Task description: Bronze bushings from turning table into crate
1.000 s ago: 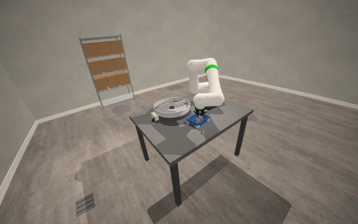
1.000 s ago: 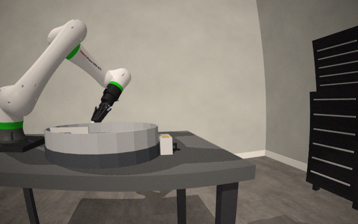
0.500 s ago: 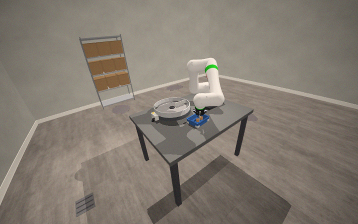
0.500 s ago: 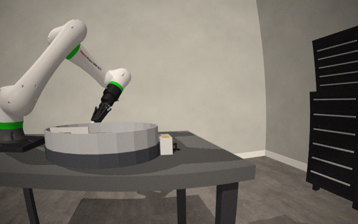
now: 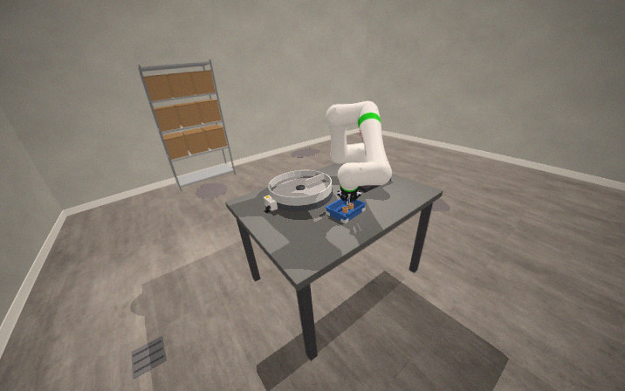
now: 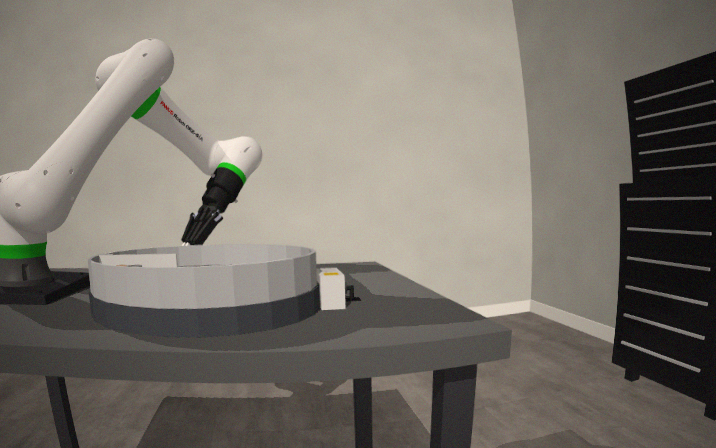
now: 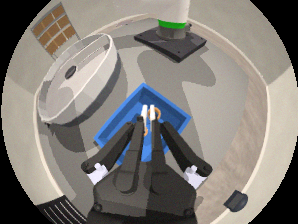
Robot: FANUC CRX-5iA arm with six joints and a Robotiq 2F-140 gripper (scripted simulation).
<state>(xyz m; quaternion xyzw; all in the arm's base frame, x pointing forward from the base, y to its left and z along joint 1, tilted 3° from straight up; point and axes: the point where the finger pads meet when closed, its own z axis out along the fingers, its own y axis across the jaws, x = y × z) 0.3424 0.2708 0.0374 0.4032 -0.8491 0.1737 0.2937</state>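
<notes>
The blue crate lies 3 cm below my hand, 3 cm ahead of it and 1 cm to the left of it. Round my hand: round turning table (34 cm to the right, 14 cm ahead, 1 cm below).
</notes>
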